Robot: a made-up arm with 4 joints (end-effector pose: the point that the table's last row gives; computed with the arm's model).
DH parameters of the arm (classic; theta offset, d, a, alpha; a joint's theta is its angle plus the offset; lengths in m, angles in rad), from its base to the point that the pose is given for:
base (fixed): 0 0.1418 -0.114 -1.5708
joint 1: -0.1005 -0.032 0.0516 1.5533
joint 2: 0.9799 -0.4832 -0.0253 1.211
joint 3: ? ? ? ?
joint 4: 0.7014 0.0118 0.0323 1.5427
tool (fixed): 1.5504 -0.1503 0 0
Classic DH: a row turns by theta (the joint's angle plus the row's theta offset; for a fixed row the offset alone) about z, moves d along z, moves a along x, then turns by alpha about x.
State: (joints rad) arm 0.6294 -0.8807 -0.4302 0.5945
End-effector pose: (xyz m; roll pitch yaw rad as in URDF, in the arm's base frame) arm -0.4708 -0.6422 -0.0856 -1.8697 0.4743 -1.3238
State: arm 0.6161 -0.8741 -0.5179 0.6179
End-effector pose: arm -0.4635 -0.6347 -0.0701 -1.9260 0.4700 -1.3788
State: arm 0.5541 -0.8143 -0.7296 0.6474
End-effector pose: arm -0.4093 -0.6268 -0.0508 -2.0506 0.4593 -1.4525
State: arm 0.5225 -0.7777 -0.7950 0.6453
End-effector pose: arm -0.3780 -0.6281 -0.0506 -2.0852 0.4579 -1.4508
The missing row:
joint 3: 0.9694 0.5175 -0.1608 0.7767
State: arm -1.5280 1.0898 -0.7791 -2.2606
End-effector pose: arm 0.1942 0.1650 0.6474 0.6170 -0.8248 0.9868
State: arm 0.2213 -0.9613 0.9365 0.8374
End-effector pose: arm -0.0625 -0.6600 -0.4280 -0.1525 -0.3786 -0.6890
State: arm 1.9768 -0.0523 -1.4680 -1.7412
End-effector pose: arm -0.4870 -0.3616 -0.2068 -0.4886 0.4156 -2.1139
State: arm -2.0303 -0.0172 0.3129 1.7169
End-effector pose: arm 0.1377 -0.3785 0.8503 -2.5790 -0.9708 2.9224
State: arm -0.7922 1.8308 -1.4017 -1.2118
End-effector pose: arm 0.2029 0.4524 0.2315 1.4967 -0.1970 0.8904
